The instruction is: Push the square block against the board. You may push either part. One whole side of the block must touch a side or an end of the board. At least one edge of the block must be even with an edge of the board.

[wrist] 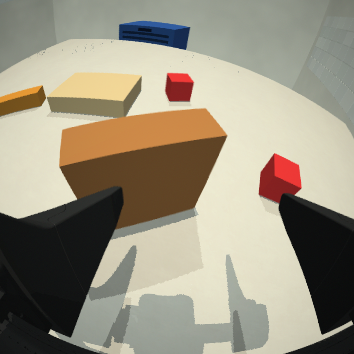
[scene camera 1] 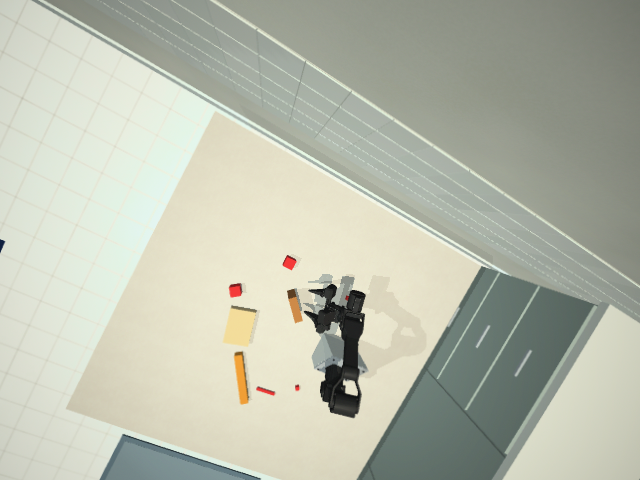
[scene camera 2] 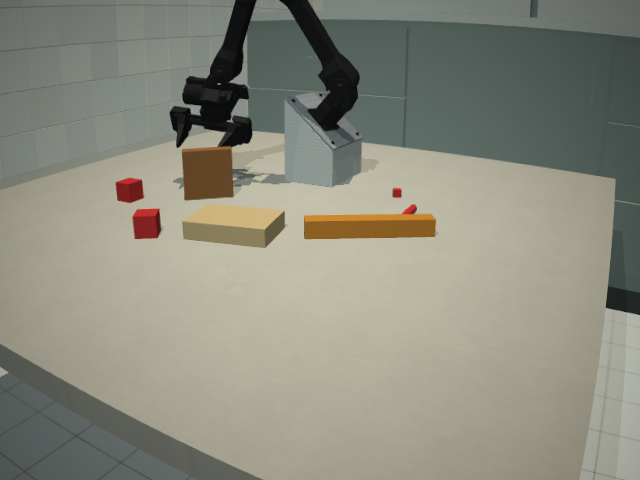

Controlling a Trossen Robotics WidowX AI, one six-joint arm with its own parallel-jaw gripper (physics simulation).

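Pixels of known places: gripper, fingertip midpoint: (wrist: 204, 198) (scene camera 1: 306, 300) (scene camera 2: 196, 149); arm's base, origin of the base link: (scene camera 1: 335, 368) (scene camera 2: 323, 119).
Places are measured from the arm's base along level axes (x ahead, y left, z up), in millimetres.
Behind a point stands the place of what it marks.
Observation:
A pale yellow square block (scene camera 1: 240, 325) @(x 396, y 56, z -106 mm) (scene camera 2: 232, 218) @(x 408, y 74, z -106 mm) (wrist: 95, 87) @(x 383, y 52, z -106 mm) lies flat. A long orange board (scene camera 1: 241, 378) @(x 280, y 257, z -107 mm) (scene camera 2: 369, 227) @(x 292, y 270, z -119 mm) (wrist: 22, 100) @(x 307, y 196, z -117 mm) lies beside it, with a gap between them. A brown square block (scene camera 1: 295, 308) @(x 258, y -128, z -36 mm) (scene camera 2: 207, 173) @(x 265, y -112, z -84 mm) (wrist: 145, 175) @(x 241, y -132, z -62 mm) stands upright on its narrow edge, between the pale block and the robot's base. My gripper (scene camera 1: 308, 302) @(x 233, y -172, z -46 mm) (scene camera 2: 200, 146) @(x 233, y -172, z -46 mm) (wrist: 204, 198) @(x 233, y -172, z -46 mm) is wide open and empty, on the base side of the brown block. In the wrist view the left finger overlaps the brown block's broad face; contact cannot be told.
One red cube (scene camera 1: 290, 262) @(x 355, y -264, z -98 mm) (scene camera 2: 129, 190) @(x 373, y -237, z -111 mm) (wrist: 280, 177) @(x 336, y -248, z -98 mm) lies past the brown block's end. Another red cube (scene camera 1: 235, 290) @(x 484, y -64, z -98 mm) (scene camera 2: 146, 223) @(x 497, y -43, z -111 mm) (wrist: 179, 87) @(x 465, y -67, z -110 mm) is near the pale block. A red rod (scene camera 1: 265, 391) @(x 157, y 277, z -125 mm) (scene camera 2: 409, 210) @(x 152, y 282, z -125 mm) and a tiny red cube (scene camera 1: 297, 387) @(x 43, y 202, z -124 mm) (scene camera 2: 397, 192) @(x 47, y 210, z -127 mm) lie near the board.

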